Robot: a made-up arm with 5 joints. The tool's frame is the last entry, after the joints. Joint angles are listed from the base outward. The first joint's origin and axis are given. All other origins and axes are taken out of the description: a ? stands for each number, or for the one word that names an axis. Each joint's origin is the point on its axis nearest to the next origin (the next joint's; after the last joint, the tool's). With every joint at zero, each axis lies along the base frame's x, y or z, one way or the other. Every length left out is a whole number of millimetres.
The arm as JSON. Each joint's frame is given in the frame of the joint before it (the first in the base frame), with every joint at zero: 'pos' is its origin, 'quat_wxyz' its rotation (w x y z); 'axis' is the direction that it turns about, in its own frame. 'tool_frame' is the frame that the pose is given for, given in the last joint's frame.
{
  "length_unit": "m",
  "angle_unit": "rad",
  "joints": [
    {
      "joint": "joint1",
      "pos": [
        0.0,
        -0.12,
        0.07
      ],
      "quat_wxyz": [
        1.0,
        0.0,
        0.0,
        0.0
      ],
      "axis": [
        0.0,
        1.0,
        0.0
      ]
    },
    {
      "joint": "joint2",
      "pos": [
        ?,
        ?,
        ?
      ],
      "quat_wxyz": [
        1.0,
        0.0,
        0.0,
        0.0
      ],
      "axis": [
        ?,
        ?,
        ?
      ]
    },
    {
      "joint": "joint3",
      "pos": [
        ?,
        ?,
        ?
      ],
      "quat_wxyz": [
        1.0,
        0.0,
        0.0,
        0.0
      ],
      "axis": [
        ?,
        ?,
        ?
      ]
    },
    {
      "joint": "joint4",
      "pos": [
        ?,
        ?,
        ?
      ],
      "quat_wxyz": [
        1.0,
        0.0,
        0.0,
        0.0
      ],
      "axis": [
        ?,
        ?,
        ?
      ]
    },
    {
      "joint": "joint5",
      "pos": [
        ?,
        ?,
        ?
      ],
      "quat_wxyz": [
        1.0,
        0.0,
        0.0,
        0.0
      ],
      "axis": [
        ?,
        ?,
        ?
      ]
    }
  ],
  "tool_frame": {
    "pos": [
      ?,
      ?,
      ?
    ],
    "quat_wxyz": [
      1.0,
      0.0,
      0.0,
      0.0
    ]
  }
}
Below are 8 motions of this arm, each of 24 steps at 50 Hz.
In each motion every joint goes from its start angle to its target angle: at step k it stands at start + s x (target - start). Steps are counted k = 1, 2, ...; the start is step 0. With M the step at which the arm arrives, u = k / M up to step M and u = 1 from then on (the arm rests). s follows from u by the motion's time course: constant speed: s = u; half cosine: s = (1 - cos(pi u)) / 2; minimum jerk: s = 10 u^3 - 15 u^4 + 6 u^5.
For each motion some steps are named. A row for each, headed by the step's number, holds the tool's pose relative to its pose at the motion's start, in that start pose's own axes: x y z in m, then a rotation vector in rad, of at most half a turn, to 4 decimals.
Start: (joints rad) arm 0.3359 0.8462 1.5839 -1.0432 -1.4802
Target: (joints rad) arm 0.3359 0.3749 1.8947 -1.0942 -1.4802
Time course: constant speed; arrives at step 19
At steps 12, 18, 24:
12: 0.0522 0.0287 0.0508 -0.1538 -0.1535 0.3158
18: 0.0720 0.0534 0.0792 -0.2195 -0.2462 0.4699
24: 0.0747 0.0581 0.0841 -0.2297 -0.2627 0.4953

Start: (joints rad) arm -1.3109 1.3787 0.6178 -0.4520 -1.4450
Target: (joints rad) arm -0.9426 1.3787 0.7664 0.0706 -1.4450
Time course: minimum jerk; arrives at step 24
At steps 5, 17, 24:
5: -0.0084 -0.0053 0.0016 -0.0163 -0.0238 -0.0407
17: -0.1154 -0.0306 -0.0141 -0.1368 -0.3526 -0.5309
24: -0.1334 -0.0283 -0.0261 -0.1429 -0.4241 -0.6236

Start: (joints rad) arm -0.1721 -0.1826 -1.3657 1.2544 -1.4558
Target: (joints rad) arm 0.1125 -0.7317 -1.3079 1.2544 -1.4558
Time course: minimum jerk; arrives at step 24
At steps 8, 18, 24:
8: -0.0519 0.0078 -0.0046 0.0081 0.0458 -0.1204
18: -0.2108 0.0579 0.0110 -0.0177 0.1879 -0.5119
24: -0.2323 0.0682 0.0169 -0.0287 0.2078 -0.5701

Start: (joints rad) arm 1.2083 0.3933 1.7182 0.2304 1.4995
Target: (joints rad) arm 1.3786 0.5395 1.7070 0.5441 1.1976
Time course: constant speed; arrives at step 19
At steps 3, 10, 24:
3: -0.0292 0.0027 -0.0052 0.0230 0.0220 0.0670
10: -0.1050 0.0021 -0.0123 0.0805 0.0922 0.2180
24: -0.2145 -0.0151 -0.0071 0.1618 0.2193 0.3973

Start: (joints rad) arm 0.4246 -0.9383 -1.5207 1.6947 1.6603
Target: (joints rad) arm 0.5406 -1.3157 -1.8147 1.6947 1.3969
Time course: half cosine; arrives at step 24
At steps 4, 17, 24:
4: -0.0089 -0.0037 -0.0102 -0.0086 -0.0023 0.0253
17: -0.0905 -0.0786 -0.1190 -0.1129 -0.0193 0.3001
24: -0.1055 -0.1080 -0.1454 -0.1432 -0.0214 0.3716

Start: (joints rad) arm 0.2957 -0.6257 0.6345 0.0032 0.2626
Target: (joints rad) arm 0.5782 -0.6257 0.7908 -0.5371 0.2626
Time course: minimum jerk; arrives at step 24
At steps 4, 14, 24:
4: 0.0075 -0.0042 0.0029 -0.0048 -0.0123 -0.0029
14: 0.1389 -0.0767 0.0719 -0.0924 -0.2347 -0.0399
24: 0.2124 -0.1133 0.1261 -0.1423 -0.3664 -0.0476

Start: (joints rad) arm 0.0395 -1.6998 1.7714 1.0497 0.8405
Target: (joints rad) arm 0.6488 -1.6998 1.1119 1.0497 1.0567
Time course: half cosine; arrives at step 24
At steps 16, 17, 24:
16: 0.2863 -0.5206 0.1026 -0.9501 -0.4243 0.3185
17: 0.3106 -0.5476 0.1295 -1.0182 -0.4588 0.3386
24: 0.3956 -0.6249 0.2428 -1.2618 -0.5875 0.4080

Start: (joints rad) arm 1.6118 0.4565 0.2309 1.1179 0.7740
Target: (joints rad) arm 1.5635 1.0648 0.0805 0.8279 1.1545
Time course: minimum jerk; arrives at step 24
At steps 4, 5, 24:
4: 0.0082 -0.0034 0.0012 -0.0095 -0.0203 0.0107
5: 0.0150 -0.0061 0.0023 -0.0172 -0.0370 0.0192
24: 0.2318 -0.0336 0.1194 -0.1736 -0.6221 0.1628

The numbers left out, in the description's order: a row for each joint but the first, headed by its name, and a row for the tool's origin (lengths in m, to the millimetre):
joint2: xyz -0.13 0.0 -0.07, axis 1.0 0.0 0.0
joint3: xyz 0.0 0.07 0.13, axis 0.0 0.0 -1.0
joint4: xyz -0.1 -0.1 0.0, axis 0.0 1.0 0.0
joint5: xyz 0.11 0.0 -0.3, axis -1.0 0.0 0.0
tool: xyz 0.0 0.01 -0.26

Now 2 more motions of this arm.
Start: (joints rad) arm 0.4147 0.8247 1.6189 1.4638 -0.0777
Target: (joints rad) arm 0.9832 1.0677 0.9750 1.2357 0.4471
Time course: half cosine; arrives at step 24
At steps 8, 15, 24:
8: -0.0373 -0.0731 0.0088 -0.1965 0.0056 -0.0833
15: -0.1275 -0.1734 0.0499 -0.5294 0.0669 -0.1765
24: -0.1903 -0.2186 0.0935 -0.7460 0.1287 -0.1942

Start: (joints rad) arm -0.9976 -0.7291 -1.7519 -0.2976 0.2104
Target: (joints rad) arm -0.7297 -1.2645 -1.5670 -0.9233 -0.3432
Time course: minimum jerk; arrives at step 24
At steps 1, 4, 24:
1: 0.0001 0.0002 0.0000 0.0006 -0.0001 -0.0001
4: 0.0042 0.0100 0.0013 0.0294 -0.0040 -0.0042
24: 0.1126 0.2203 0.0936 0.7365 -0.1146 -0.0652

